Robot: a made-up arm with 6 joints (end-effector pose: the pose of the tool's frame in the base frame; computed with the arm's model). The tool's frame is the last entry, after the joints.
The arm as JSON. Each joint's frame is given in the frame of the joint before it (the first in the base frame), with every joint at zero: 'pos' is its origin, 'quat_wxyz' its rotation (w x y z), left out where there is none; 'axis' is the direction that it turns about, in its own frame. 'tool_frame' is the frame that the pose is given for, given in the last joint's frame.
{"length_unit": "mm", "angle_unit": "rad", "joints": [
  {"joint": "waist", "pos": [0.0, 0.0, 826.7], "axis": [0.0, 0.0, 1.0]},
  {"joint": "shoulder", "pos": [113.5, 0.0, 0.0], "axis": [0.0, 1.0, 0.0]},
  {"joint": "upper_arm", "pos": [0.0, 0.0, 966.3], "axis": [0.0, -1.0, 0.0]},
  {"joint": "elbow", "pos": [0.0, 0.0, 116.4], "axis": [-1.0, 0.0, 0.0]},
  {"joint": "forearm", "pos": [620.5, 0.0, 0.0], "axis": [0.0, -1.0, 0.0]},
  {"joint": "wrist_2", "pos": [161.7, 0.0, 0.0], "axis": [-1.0, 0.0, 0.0]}
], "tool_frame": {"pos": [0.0, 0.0, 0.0]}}
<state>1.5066 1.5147 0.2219 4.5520 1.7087 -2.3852</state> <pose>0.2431 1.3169 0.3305 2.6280 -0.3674 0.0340</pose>
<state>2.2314 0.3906 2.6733 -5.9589 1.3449 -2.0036</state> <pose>0.0517 -0.1483 2.0438 -0.8864 1.1243 -0.7406</pose>
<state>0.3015 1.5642 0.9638 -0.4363 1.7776 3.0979</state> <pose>1.6538 0.4443 0.7157 -2.3442 0.1842 -1.4850</pose>
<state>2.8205 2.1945 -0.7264 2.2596 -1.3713 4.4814</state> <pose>-0.2543 0.2135 -0.0924 2.4392 1.4015 -1.1419</pose>
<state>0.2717 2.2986 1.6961 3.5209 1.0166 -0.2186</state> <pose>1.3719 0.3293 -0.2253 1.9609 -0.0588 -1.9006</pose>
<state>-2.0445 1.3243 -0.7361 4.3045 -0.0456 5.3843</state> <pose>-0.3535 -0.7044 0.3162 -0.8399 0.8480 1.0796</pose>
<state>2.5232 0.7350 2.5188 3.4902 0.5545 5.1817</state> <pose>-0.4441 0.3516 2.2767 -0.1496 -1.6712 0.3937</pose>
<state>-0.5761 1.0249 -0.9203 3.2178 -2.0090 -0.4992</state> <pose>0.8294 -0.5255 0.7188 -2.5568 0.6385 -0.2609</pose>
